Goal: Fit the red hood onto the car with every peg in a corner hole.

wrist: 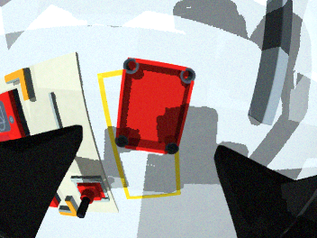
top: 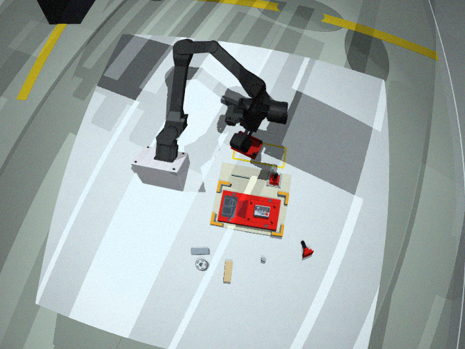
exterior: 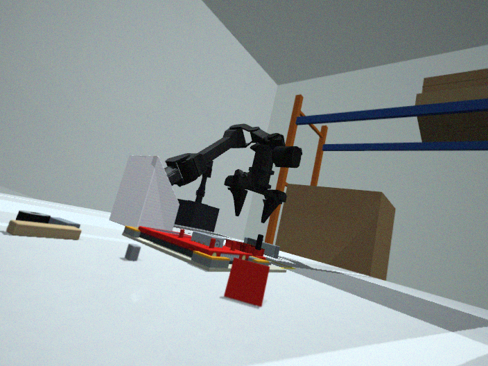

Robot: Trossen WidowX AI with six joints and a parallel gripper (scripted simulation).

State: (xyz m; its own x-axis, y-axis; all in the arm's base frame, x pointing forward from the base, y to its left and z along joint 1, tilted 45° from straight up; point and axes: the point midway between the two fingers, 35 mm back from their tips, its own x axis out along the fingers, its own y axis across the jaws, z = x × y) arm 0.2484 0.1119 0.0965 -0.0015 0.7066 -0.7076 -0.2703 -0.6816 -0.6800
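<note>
Now: gripper tip 80 mm above the red hood. The rest, counted from my gripper tip: wooden block: 20 mm ahead, 460 mm to the right, 80 mm below; then grey engine block: 90 mm ahead, 230 mm to the right, 70 mm below.
</note>
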